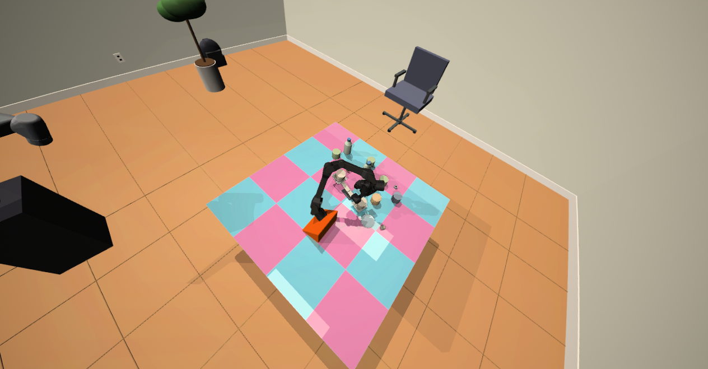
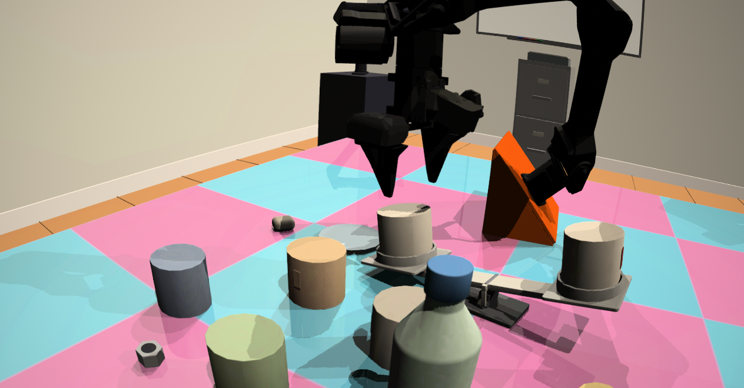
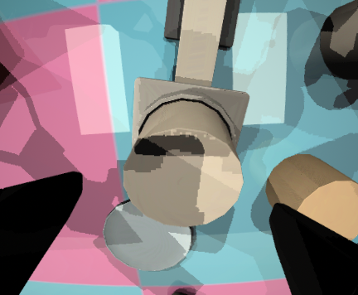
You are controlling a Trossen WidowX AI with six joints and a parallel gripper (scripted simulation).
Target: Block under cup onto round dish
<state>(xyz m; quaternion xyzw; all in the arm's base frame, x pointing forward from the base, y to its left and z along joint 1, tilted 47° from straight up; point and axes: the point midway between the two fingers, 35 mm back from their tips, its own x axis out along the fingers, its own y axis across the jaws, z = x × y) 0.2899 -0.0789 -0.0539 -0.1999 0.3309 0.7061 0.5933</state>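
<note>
Now: gripper tip 8 cm above the pale green block. From my gripper tip the other things lie so: tan cylinder 14 cm ahead, 5 cm to the right, 8 cm below; balance beam 2 cm ahead, 13 cm to the left, 8 cm below; round dish 3 cm behind, 12 cm to the right, 12 cm below.
</note>
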